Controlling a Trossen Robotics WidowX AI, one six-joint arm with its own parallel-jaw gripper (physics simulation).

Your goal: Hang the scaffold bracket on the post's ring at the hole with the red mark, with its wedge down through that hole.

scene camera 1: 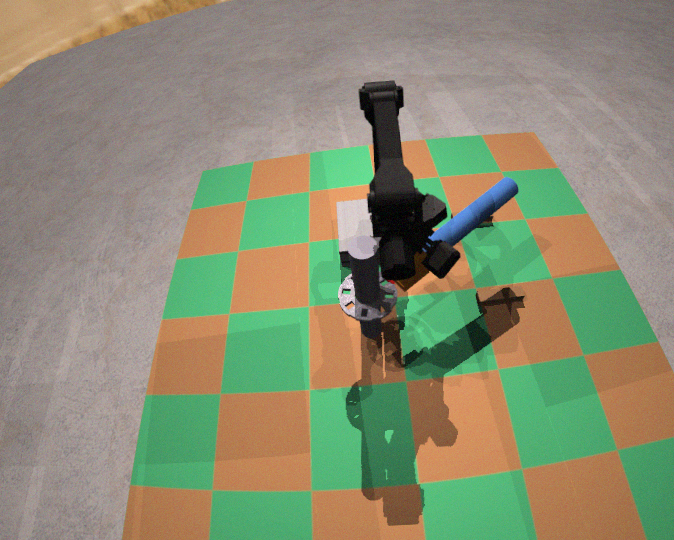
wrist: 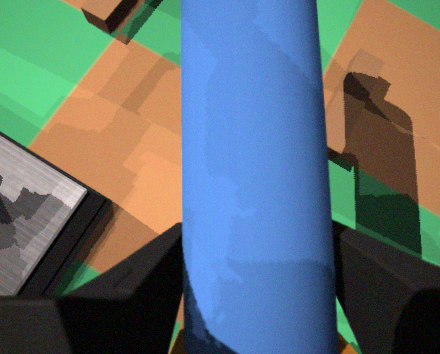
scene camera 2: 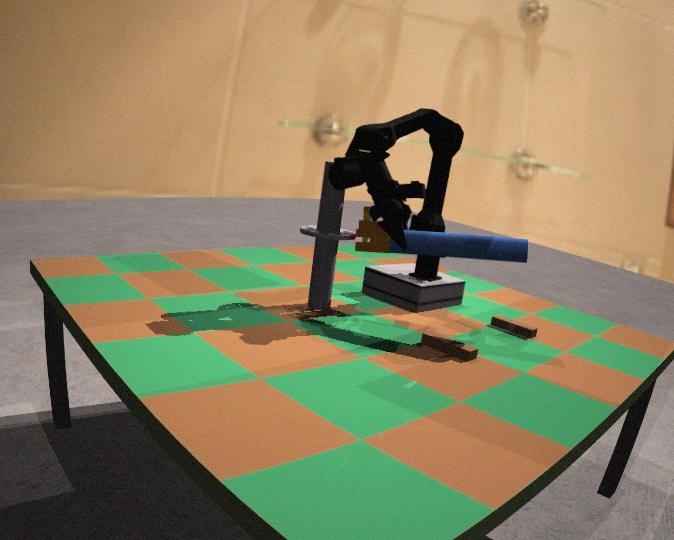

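The bracket is a blue tube (scene camera 1: 475,210) (scene camera 2: 466,245) (wrist: 255,125) with an orange-brown head (scene camera 1: 413,276) (scene camera 2: 372,237), held roughly level above the table. My gripper (scene camera 1: 437,236) (scene camera 2: 402,239) (wrist: 252,230) is shut on the tube near the head. The yellow wedge (scene camera 2: 366,213) stands up from the top of the head. The grey post (scene camera 1: 366,281) (scene camera 2: 323,270) stands upright and carries a pale ring (scene camera 1: 347,306) (scene camera 2: 309,230) with holes. The red mark (scene camera 1: 391,281) (scene camera 2: 352,236) is on the side facing the head. The head's slotted end is close beside the ring at about its height; contact is unclear.
The arm's grey base (scene camera 1: 353,222) (scene camera 2: 413,286) (wrist: 50,215) stands behind the post. Two brown bars lie on the checkered table: one bar (scene camera 2: 513,326) farther back, the other bar (scene camera 2: 450,347) nearer. The arm's forearm and wrist are close above the post's top.
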